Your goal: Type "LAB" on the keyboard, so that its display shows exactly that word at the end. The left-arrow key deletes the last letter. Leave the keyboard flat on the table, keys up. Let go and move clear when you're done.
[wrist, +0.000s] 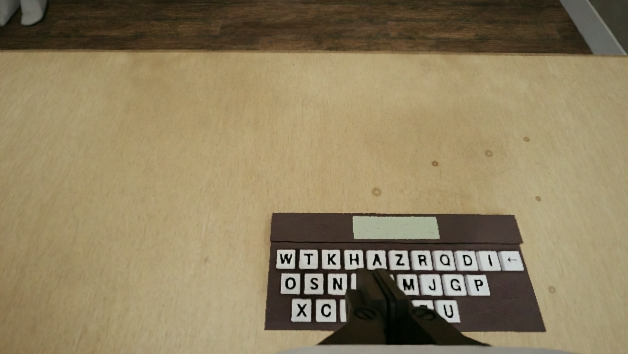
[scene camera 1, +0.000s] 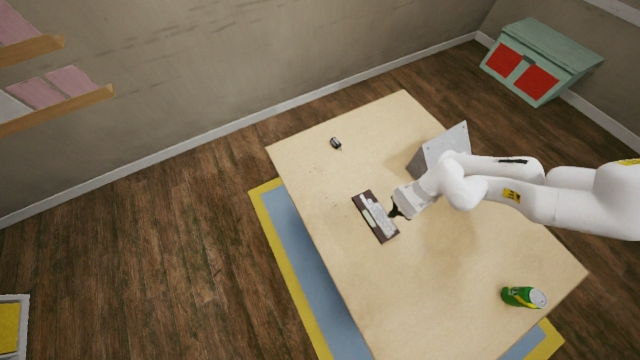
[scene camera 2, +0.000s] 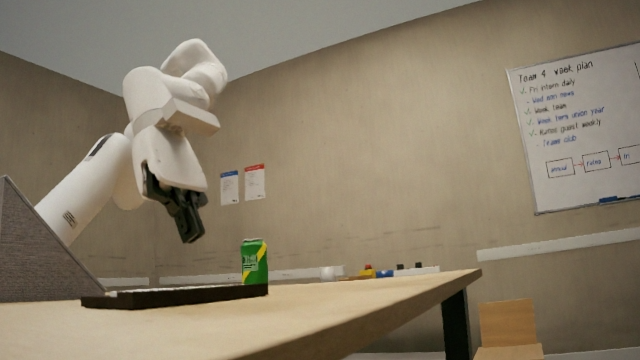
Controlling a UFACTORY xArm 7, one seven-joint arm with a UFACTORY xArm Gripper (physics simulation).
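Note:
The dark brown keyboard (scene camera 1: 357, 200) (scene camera 2: 200, 296) (wrist: 310, 228) lies flat on the table with its white keys up. Its pale green display (scene camera 1: 368, 218) (wrist: 396, 227) shows no letters in the wrist view. My gripper (scene camera 1: 391, 215) (scene camera 2: 194, 241) (wrist: 369, 293) is shut and empty. Its fingertips are above the keyboard and apart from it in the scene camera 2 view. In the wrist view the tips overlap the area just below the A key (wrist: 376, 260). The fingers hide the B, Y and E keys and partly cover the V, L and F keys.
A green can (scene camera 1: 520, 297) (scene camera 2: 255, 262) stands near a table corner. A grey wedge-shaped mount (scene camera 1: 445, 147) (scene camera 2: 40, 250) is beside the arm. A small black mouse-like object (scene camera 1: 335, 143) lies toward the wall side of the table (scene camera 1: 320, 175) (wrist: 150, 150).

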